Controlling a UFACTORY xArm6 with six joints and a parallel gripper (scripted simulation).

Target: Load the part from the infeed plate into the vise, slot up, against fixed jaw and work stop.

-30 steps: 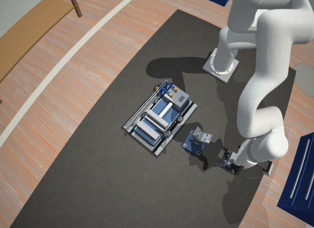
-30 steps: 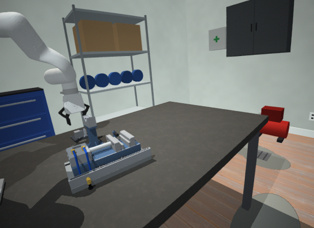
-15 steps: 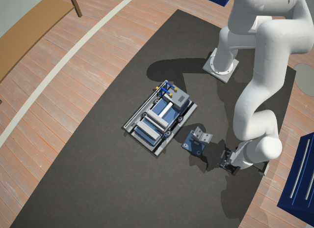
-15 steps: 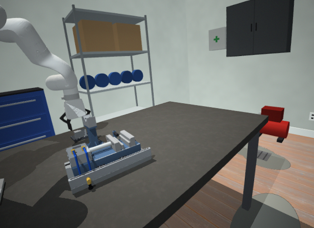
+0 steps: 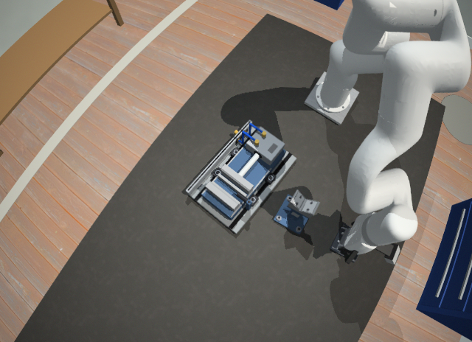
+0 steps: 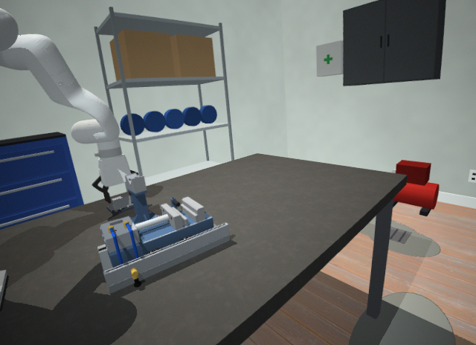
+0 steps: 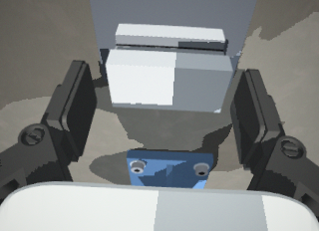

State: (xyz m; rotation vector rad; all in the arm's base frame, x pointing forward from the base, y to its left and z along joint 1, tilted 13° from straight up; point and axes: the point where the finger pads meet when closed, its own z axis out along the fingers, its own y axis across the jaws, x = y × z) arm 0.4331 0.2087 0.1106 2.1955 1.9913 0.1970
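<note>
Right now my hand is 1 cm to the right of the part and 3 cm above it. From my hand the other things lie so: white cylinder rod: 6 cm behind, 36 cm to the right, 2 cm above; infeed plate: 1 cm to the left, 5 cm below; work stop: 3 cm ahead, 33 cm to the right, 4 cm above.
</note>
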